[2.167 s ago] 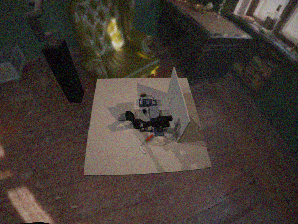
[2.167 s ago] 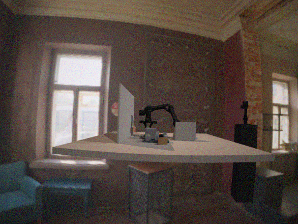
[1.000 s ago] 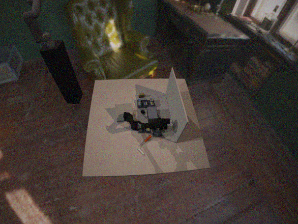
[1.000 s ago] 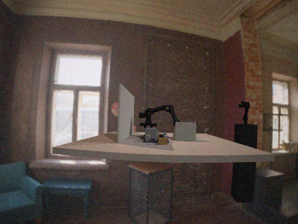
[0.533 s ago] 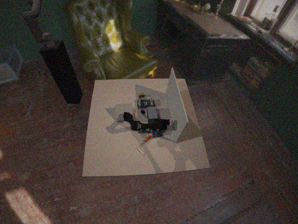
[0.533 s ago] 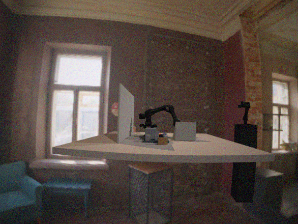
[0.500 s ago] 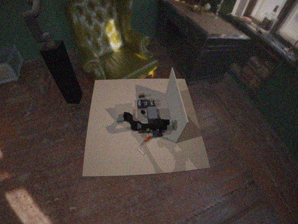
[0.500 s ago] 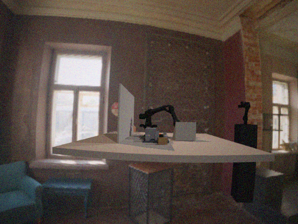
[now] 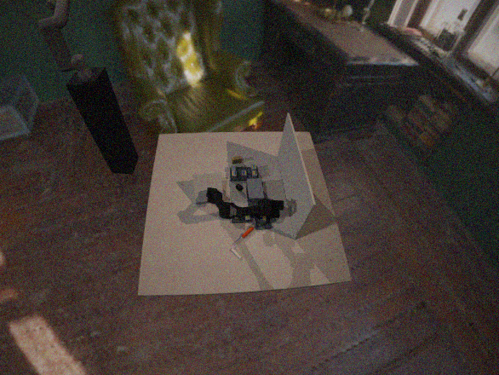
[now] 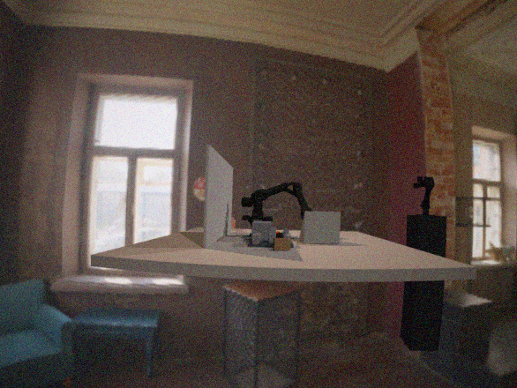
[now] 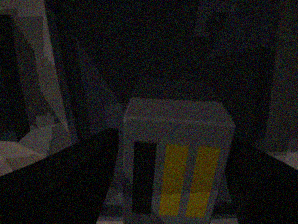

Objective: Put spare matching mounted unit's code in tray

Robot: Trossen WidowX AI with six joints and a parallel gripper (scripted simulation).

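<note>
Now: gripper tip 10 mm below the grey spare block. Also, from my gripper tip: upright panel 220 mm to the left, 200 mm above, 170 mm ahead; then dark rack 370 mm to the left, 140 mm behind, 20 mm below; then square tray 20 mm below.
</note>
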